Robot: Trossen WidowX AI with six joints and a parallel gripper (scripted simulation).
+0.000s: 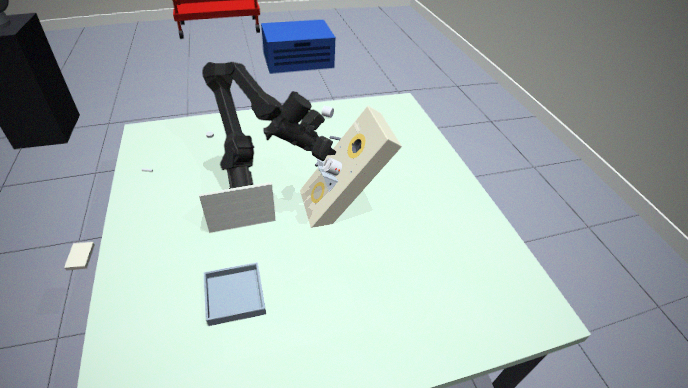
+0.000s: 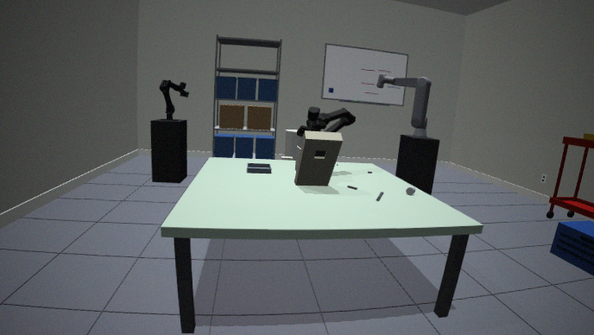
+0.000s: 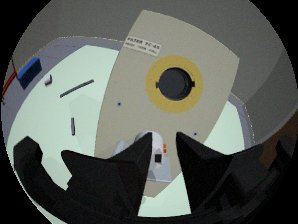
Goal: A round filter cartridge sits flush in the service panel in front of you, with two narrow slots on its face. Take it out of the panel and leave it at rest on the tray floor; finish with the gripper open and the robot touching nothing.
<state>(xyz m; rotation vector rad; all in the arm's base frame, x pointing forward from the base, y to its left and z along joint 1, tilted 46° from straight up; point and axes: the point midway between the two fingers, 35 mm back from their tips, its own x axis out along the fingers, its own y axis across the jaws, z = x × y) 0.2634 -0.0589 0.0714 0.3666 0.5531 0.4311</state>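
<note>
Right now my gripper tip is 6 cm above the filter cartridge. Also, from my gripper tip: service panel (7 cm below, 4 cm ahead); then tray (33 cm behind, 30 cm to the right, 21 cm below).
</note>
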